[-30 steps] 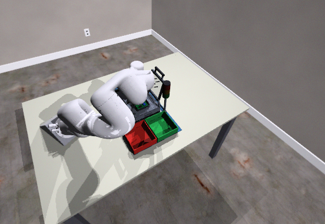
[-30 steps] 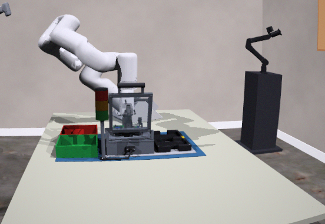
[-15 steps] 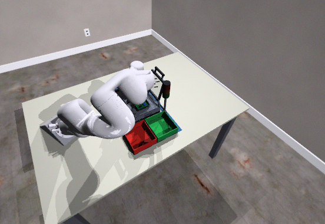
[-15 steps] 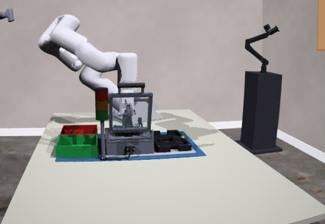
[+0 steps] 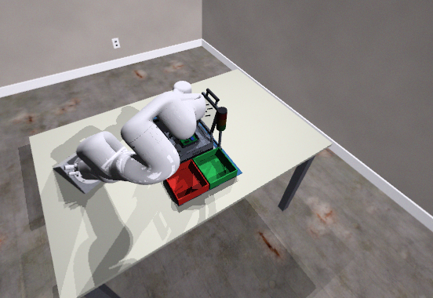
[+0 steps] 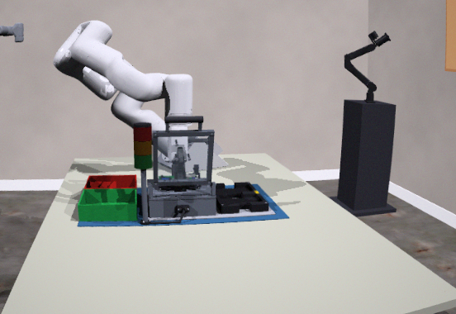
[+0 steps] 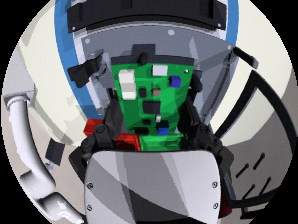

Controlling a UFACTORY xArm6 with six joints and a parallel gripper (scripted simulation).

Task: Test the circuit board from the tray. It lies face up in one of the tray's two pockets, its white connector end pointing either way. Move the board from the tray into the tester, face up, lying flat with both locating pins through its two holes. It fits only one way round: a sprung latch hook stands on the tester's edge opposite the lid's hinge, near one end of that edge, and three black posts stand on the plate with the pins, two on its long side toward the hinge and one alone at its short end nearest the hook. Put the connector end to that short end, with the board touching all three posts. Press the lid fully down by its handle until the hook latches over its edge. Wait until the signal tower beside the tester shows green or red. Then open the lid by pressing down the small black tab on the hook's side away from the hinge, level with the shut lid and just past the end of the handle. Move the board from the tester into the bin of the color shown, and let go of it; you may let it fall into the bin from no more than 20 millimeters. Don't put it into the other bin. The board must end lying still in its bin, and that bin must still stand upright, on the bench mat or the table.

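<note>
My gripper is now right at the green circuit board. From my hand the other things lie so: tester plate 1 cm ahead, 1 cm to the left, 1 cm below; then green bin 5 cm ahead, 20 cm to the right, 7 cm below; then clear lid 12 cm ahead, 10 cm above.
</note>
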